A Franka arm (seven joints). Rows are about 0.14 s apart.
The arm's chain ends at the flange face. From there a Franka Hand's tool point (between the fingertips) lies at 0.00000 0.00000 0.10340 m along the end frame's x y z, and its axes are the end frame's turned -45 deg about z.
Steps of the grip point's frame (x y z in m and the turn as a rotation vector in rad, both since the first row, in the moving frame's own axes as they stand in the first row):
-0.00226 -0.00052 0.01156 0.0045 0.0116 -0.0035
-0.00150 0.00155 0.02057 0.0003 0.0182 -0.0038
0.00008 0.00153 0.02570 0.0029 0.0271 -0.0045
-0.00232 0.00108 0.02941 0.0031 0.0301 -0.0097
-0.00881 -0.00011 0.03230 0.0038 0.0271 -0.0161
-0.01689 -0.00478 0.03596 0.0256 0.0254 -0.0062
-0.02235 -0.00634 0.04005 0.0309 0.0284 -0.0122
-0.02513 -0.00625 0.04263 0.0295 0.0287 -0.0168
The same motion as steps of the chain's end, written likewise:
-0.00248 0.00241 0.01157 0.0114 0.0050 -0.0035
-0.00127 0.00351 0.02059 0.0131 0.0127 -0.0038
-0.00063 0.00322 0.02574 0.0212 0.0171 -0.0045
-0.00284 0.00484 0.02946 0.0235 0.0191 -0.0097
-0.00799 0.00842 0.03234 0.0218 0.0165 -0.0161
-0.01530 0.01229 0.03603 0.0361 -0.0001 -0.0062
-0.02008 0.01565 0.04014 0.0419 -0.0018 -0.0122
-0.02209 0.01760 0.04272 0.0412 -0.0006 -0.0168

